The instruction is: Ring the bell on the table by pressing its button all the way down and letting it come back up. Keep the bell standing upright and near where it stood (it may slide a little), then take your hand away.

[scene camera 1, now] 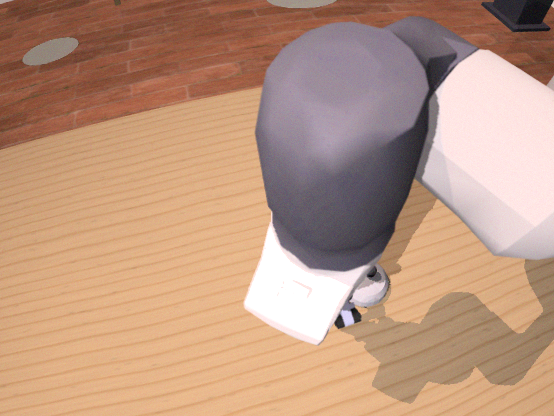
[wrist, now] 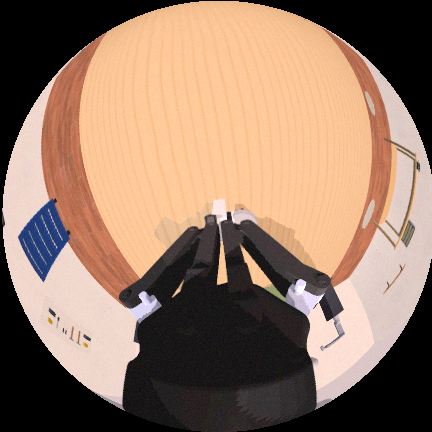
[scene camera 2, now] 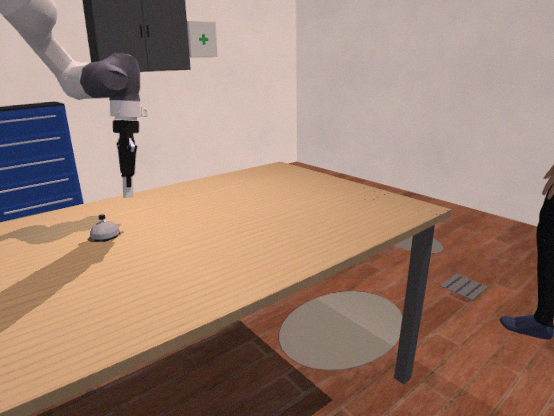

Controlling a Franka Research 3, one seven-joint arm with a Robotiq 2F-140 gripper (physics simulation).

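Note:
A silver dome bell (scene camera 1: 371, 290) (scene camera 2: 104, 231) (wrist: 244, 216) stands upright on the wooden table (scene camera 1: 125, 250) (scene camera 2: 240, 240) (wrist: 225, 110). Its small black button (scene camera 2: 102, 217) stands up on top of the dome. My gripper (scene camera 2: 128, 192) (wrist: 220, 207) is shut with nothing between its fingers. In the second scene view its fingertips are higher than the button and a little to the right of it, apart from the bell. In the wrist view the fingers hide part of the bell. In the first scene view the arm covers the fingertips and part of the bell.
The arm's shadow falls on the table around the bell. A blue drawer cabinet (scene camera 2: 37, 160) (wrist: 44, 240) stands behind the table. A dark wall cabinet (scene camera 2: 140, 35) hangs at the back. A person's dark-clothed leg (scene camera 2: 546, 260) shows at the far right, beyond the table.

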